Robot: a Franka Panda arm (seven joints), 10 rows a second.
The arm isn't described. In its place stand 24 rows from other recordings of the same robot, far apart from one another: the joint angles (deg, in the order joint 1, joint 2, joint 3, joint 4, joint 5, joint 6, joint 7), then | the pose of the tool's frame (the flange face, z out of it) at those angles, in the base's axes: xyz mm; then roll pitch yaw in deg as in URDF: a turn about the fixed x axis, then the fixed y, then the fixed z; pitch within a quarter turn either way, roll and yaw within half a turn.
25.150, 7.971, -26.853, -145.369, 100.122, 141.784, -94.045 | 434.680 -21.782 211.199 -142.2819 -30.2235 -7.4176
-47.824, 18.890, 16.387, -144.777, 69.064, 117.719, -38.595 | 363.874 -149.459 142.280 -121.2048 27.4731 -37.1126
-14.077, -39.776, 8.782, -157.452, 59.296, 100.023, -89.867 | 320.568 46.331 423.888 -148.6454 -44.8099 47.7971
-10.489, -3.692, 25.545, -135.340, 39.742, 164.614, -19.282 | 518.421 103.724 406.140 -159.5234 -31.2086 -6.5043
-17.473, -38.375, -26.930, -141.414, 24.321, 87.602, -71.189 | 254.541 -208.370 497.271 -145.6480 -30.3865 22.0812
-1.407, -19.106, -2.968, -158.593, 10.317, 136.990, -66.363 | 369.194 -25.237 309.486 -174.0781 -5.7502 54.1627
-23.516, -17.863, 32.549, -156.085, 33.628, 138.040, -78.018 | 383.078 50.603 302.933 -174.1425 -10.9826 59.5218
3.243, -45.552, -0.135, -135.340, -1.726, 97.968, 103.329 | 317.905 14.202 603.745 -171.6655 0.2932 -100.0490
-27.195, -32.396, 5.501, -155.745, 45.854, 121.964, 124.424 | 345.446 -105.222 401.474 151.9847 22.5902 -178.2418
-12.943, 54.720, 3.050, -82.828, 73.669, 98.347, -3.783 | 681.962 -34.716 131.673 -109.7721 41.4772 -18.2163
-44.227, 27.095, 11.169, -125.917, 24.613, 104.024, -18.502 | 400.933 -211.300 146.024 -139.3850 39.7847 -15.2544
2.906, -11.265, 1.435, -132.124, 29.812, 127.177, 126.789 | 489.926 53.470 439.754 166.4169 21.3462 -141.9899
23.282, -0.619, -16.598, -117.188, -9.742, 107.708, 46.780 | 528.338 48.807 433.320 167.4759 0.0184 -36.3919
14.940, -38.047, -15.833, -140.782, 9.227, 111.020, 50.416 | 369.983 -7.043 528.358 -162.9810 10.1556 -49.9476
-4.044, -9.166, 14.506, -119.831, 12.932, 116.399, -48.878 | 507.323 111.750 500.215 -177.3600 -10.7243 53.8163
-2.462, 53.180, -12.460, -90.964, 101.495, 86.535, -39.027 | 665.324 -39.905 131.954 -90.2663 13.4745 -17.1855
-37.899, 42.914, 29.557, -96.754, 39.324, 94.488, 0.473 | 609.161 -54.485 216.557 -117.3883 40.8936 -2.0352
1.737, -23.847, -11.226, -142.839, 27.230, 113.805, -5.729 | 404.167 -39.731 432.017 -151.1408 5.9204 -13.5787
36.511, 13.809, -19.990, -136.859, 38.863, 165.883, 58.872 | 508.540 109.871 249.818 -161.5131 5.8575 -76.6117
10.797, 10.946, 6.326, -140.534, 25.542, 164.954, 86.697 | 487.224 125.202 243.429 -168.6115 12.3789 -92.5348
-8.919, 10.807, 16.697, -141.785, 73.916, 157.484, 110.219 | 462.417 28.198 214.157 154.1143 20.0323 -176.4902
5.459, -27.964, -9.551, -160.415, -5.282, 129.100, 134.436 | 344.796 -21.002 338.401 177.0773 -2.0516 -133.7749
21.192, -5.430, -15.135, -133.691, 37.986, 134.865, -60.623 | 502.887 61.114 387.034 -163.2794 -25.4057 36.9841
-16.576, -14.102, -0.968, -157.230, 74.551, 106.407, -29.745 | 357.945 -34.189 298.044 -113.5380 19.9139 -23.7931
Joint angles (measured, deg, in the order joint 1, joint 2, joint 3, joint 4, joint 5, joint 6, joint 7), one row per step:
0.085 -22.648 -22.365 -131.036 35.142 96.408 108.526
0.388 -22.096 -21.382 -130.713 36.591 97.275 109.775
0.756 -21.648 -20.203 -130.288 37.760 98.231 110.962
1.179 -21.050 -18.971 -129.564 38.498 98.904 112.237
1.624 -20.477 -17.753 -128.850 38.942 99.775 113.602
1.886 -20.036 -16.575 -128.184 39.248 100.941 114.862
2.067 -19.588 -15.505 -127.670 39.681 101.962 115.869
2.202 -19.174 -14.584 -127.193 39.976 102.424 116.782
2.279 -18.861 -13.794 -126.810 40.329 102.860 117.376
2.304 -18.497 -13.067 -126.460 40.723 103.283 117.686
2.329 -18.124 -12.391 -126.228 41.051 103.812 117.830
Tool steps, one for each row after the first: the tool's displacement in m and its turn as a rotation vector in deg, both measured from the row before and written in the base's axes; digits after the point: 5 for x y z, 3 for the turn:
0.00718 0.00901 0.00152 0.543 0.196 -0.778
0.00727 0.01058 0.00286 0.178 -0.005 -0.461
0.00758 0.01124 0.00344 -0.159 0.212 -0.113
0.00733 0.01105 0.00325 -0.449 0.194 -0.193
0.00664 0.00910 0.00384 -0.622 -0.143 -0.482
0.00575 0.00842 0.00249 -0.358 -0.111 -0.408
0.00426 0.00782 0.00175 -0.211 0.209 -0.100
0.00344 0.00657 0.00171 -0.099 -0.011 -0.041
0.00337 0.00581 0.00100 -0.049 -0.117 0.055
0.00317 0.00531 -0.00008 -0.115 -0.164 0.087

